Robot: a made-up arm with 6 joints.
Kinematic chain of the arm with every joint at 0, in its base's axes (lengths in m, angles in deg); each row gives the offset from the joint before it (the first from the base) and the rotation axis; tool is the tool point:
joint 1: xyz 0 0 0.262 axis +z
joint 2: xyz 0 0 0 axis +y
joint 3: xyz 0 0 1.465 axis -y
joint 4: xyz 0 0 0 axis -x
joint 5: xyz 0.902 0 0 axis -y
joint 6: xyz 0 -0.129 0 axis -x
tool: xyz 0 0 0
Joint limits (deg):
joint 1: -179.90..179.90
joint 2: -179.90..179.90
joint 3: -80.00..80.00
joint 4: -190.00..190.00
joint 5: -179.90..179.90
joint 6: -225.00..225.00
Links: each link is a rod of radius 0.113 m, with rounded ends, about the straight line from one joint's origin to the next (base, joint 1, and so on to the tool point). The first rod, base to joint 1, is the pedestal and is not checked.
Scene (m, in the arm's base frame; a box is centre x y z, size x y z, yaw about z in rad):
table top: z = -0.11
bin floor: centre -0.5 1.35 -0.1 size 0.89 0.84 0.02 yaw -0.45
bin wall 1: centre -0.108 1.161 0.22 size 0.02 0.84 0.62 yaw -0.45
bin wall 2: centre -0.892 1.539 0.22 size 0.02 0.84 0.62 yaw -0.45
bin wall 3: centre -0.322 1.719 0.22 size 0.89 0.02 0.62 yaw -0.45
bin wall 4: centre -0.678 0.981 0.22 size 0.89 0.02 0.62 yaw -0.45
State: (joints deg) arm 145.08 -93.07 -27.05 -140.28 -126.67 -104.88
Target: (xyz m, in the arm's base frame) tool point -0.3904 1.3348 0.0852
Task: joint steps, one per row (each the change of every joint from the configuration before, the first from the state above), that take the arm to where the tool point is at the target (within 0.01 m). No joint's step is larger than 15 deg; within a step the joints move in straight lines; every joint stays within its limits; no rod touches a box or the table.
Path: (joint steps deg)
1: -3.88 13.96 0.92 0.23 0.00 0.00
2: -3.89 13.95 0.93 0.23 0.00 0.00
3: -3.88 13.96 0.92 0.23 0.00 0.00
4: -3.88 13.96 0.92 0.22 0.00 0.00
5: -3.89 13.96 0.93 0.23 0.00 0.00
6: -3.88 13.95 0.92 0.23 0.00 0.00
7: -3.88 13.96 0.92 0.23 0.00 0.00
8: -3.89 13.96 0.93 0.23 0.00 0.00
9: -3.88 13.96 0.92 0.23 0.00 0.00
10: -3.88 13.95 0.92 0.22 0.00 0.00
11: -3.89 13.96 0.93 0.23 0.00 0.00

